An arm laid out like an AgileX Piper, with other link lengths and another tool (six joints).
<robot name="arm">
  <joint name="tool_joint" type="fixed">
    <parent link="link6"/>
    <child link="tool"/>
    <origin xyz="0.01 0.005 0.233" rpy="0 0.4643 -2.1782"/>
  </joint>
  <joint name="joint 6" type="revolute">
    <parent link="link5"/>
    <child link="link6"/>
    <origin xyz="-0.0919 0 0" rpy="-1.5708 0 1.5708"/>
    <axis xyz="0 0 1"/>
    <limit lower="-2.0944" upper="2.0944"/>
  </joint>
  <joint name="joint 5" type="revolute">
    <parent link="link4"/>
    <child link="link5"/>
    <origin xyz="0 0 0" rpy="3.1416 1.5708 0"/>
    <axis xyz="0 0 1"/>
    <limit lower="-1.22" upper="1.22"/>
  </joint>
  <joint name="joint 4" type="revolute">
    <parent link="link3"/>
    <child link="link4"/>
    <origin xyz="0.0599 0.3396 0" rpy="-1.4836 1.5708 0"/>
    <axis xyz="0 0 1"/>
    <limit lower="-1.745" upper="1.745"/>
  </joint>
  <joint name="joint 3" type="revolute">
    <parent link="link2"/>
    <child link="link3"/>
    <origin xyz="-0.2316 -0.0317 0" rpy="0 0 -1.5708"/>
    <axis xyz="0 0 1"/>
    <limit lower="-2.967" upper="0"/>
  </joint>
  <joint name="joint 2" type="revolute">
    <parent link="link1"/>
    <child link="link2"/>
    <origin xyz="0 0 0" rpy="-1.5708 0 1.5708"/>
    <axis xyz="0 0 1"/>
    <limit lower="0" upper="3.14"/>
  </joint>
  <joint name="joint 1" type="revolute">
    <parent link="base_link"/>
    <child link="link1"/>
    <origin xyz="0 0 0.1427" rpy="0 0 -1.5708"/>
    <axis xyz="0 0 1"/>
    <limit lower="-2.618" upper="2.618"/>
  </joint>
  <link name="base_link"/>
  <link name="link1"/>
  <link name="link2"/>
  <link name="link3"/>
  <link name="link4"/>
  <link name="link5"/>
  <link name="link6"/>
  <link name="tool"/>
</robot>
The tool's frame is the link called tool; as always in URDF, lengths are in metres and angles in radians.
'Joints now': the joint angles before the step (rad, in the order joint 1, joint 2, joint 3, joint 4, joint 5, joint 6). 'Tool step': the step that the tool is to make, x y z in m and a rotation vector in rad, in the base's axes. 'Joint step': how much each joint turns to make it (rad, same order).
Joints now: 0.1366 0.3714 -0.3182 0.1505 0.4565 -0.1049
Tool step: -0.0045 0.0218 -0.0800 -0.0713 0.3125 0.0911
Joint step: 0.0098 0.3566 -0.1950 0.0542 0.1697 -0.0982
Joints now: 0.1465 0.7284 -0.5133 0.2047 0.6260 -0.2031
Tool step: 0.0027 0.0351 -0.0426 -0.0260 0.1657 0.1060
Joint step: 0.0449 0.2828 -0.1653 0.0523 0.0627 -0.0775
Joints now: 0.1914 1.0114 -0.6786 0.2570 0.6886 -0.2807
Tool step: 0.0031 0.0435 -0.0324 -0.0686 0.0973 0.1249
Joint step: 0.1082 0.2396 -0.1620 -0.0501 0.0334 0.0056
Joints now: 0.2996 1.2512 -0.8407 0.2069 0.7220 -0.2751
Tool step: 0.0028 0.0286 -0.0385 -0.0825 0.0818 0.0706
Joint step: 0.0914 0.2182 -0.1460 -0.0856 0.0262 0.0622
